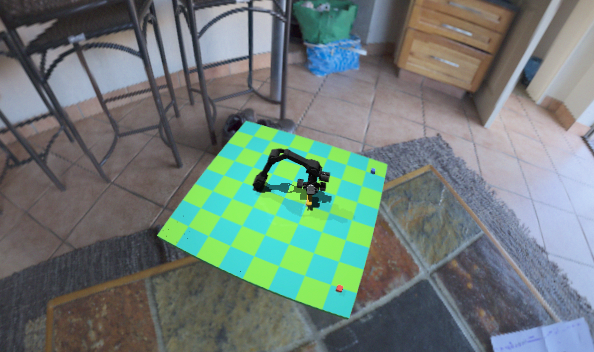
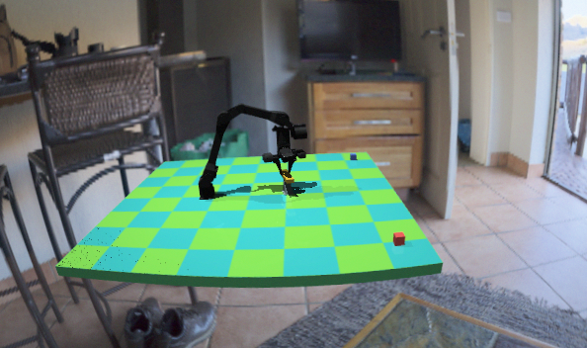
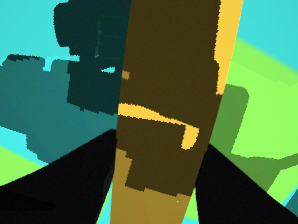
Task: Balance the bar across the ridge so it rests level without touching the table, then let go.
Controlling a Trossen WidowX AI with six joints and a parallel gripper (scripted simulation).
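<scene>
The bar lies 30 mm to the right of my gripper tip and 10 mm ahead of it. Round my gripper tip: blue cube (450 mm to the left, 380 mm ahead, 60 mm below); red cube (550 mm to the right, 380 mm ahead, 60 mm below).
</scene>
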